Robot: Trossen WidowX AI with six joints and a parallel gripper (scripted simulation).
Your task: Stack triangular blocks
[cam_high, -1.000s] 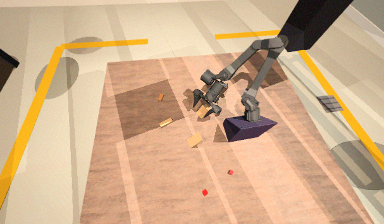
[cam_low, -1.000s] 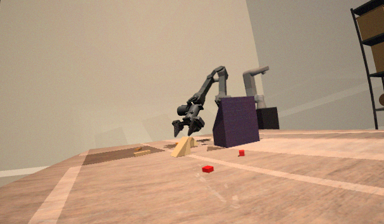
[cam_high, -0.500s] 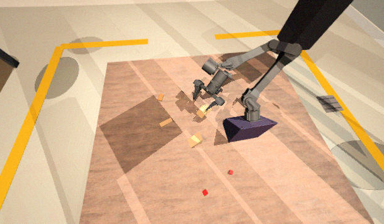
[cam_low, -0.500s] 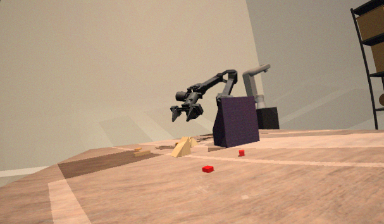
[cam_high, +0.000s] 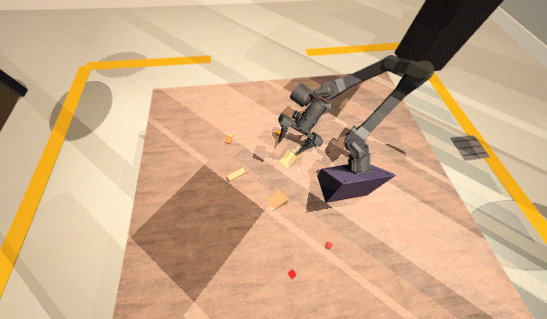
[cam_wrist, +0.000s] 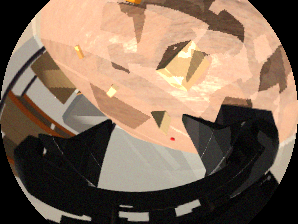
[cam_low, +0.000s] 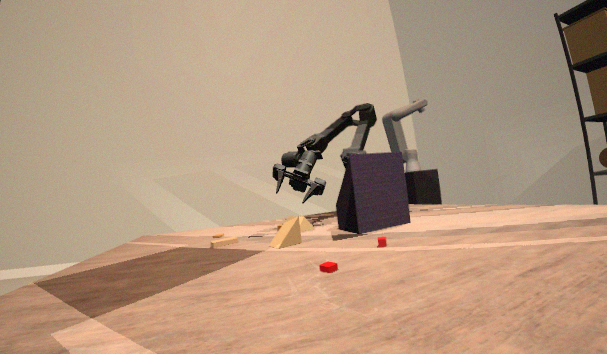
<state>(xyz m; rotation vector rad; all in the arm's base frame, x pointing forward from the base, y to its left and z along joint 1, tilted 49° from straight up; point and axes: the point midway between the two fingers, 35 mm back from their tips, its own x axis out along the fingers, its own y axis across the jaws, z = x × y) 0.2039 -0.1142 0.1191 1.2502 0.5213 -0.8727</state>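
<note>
The tan triangular block is 90 mm below my gripper tip, 20 mm behind it and 10 mm to the right of it. The rest, counted from my gripper tip: flat tan bar (220 mm ahead, 110 mm below, 30 mm to the left).
</note>
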